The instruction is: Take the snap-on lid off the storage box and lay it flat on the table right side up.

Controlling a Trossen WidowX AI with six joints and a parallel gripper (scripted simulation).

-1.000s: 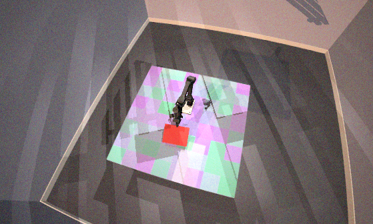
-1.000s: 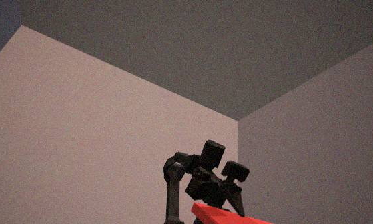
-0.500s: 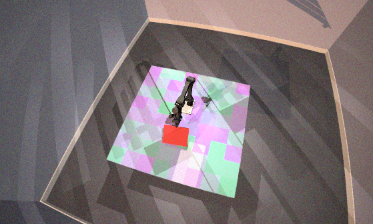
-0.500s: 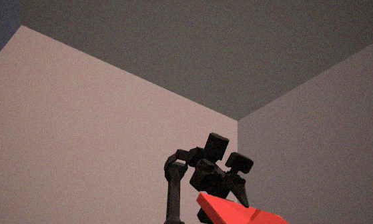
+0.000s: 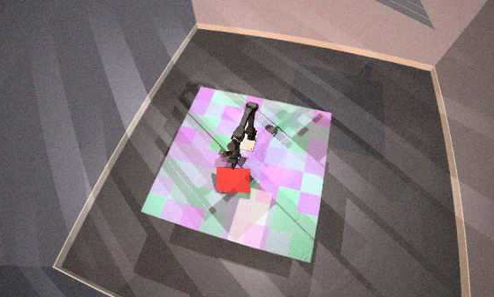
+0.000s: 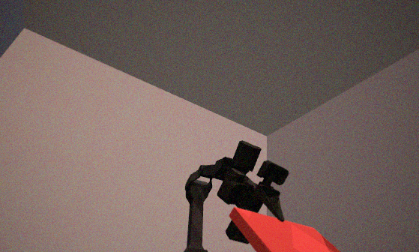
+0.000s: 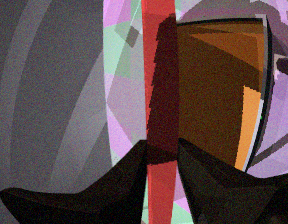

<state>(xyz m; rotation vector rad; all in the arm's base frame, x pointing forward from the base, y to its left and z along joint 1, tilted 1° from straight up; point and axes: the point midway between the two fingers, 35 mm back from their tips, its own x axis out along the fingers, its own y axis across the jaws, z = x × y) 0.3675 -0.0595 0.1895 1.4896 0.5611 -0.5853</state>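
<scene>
Now: the red lid 6 cm ahead of my gripper tip, 1 cm to the left of it and 5 cm below it. The rest, counted from my gripper tip: storage box: 3 cm ahead, 15 cm below.
</scene>
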